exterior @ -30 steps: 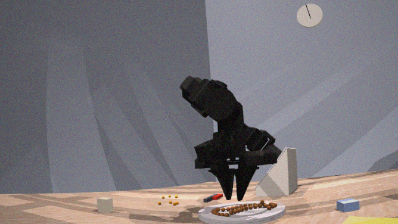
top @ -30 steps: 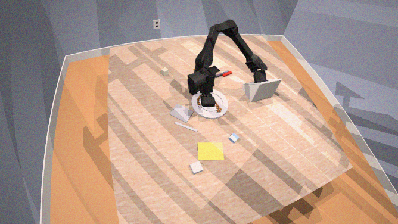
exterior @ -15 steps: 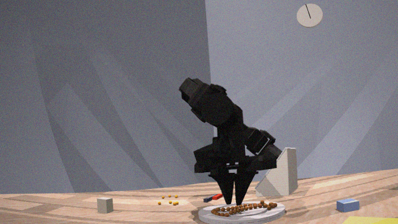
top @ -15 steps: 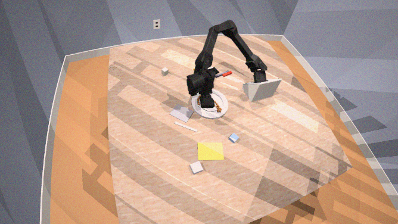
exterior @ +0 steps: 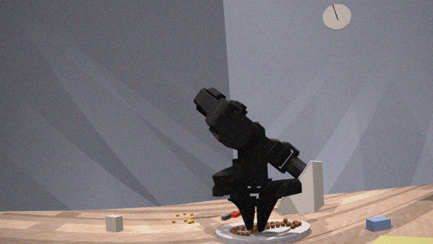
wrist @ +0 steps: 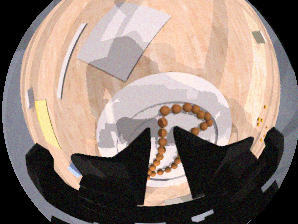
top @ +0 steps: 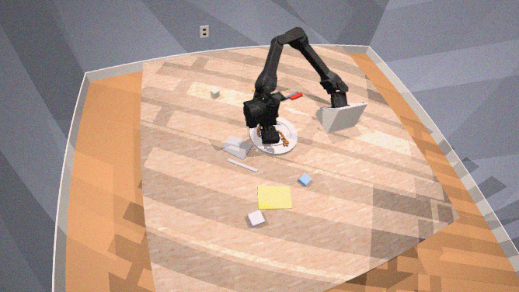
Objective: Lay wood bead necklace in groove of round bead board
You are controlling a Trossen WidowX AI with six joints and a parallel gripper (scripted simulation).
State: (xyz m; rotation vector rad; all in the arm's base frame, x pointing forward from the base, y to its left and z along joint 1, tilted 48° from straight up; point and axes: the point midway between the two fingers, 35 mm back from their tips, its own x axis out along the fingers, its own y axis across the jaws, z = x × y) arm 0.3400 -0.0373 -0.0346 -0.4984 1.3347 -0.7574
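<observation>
Right now the grey sheet is 12 cm ahead of my gripper tip, 2 cm to the left of it and 1 cm below it. Round my gripper tip: yellow sheet (26 cm to the left, 5 cm ahead, 1 cm below); blue block (23 cm to the left, 8 cm behind, 1 cm below); stick (12 cm ahead, 10 cm to the left, 1 cm below).
</observation>
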